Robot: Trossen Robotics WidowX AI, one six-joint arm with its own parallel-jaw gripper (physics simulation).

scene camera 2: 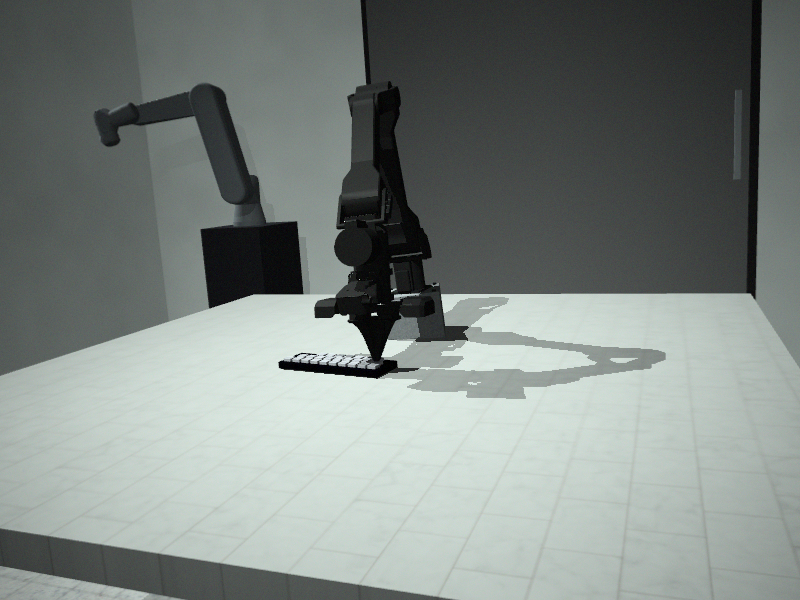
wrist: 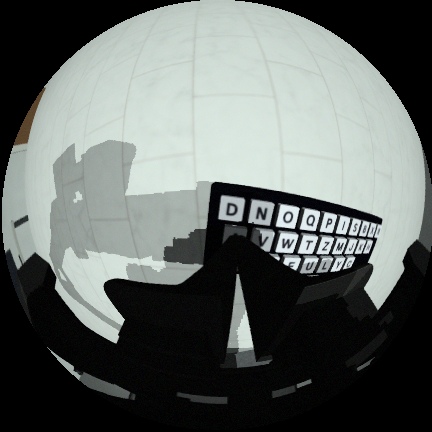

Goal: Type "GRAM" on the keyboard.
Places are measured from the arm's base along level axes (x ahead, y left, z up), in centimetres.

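Pixels of known places: gripper, fingertip midpoint: [scene camera 2: 376, 360] [wrist: 235, 241]; arm's base at its link origin: [scene camera 2: 411, 290].
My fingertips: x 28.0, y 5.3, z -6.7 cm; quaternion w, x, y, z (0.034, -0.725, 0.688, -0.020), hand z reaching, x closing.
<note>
Ahead of a thing's pixels: the offset from my fingertips to its middle. Level surfaces: height alone.
The black keyboard @[dy -7.7, dx -0.6, dz -0.9 cm] [scene camera 2: 329, 368] [wrist: 300, 231] with white letter keys lies flat on the table. My gripper [scene camera 2: 377, 357] [wrist: 235, 241] is shut and empty, pointing down with its tips at the keys near the keyboard's right end in the scene view. In the wrist view the tips cover part of the shaded A key @[dy +0.1, dx +0.2, dz -0.3 cm] [wrist: 232, 232]; whether they press it cannot be told. The M key @[dy -9.1, dx -0.7, dz -0.3 cm] [wrist: 339, 245] is in the middle row, and the R key @[dy -16.2, dx +0.4, dz -0.3 cm] [wrist: 378, 230] is at the far end of the top row, seen very narrow. The G key does not show; the fingers hide part of the lower row.
The pale tiled table @[dz -1.8 cm] [scene camera 2: 452, 465] [wrist: 230, 120] extends around the keyboard. My arm's shadow falls to the right of the keyboard in the scene view. A grey second arm [scene camera 2: 219, 142] stands on a black pedestal [scene camera 2: 277, 258] behind the table at the left.
</note>
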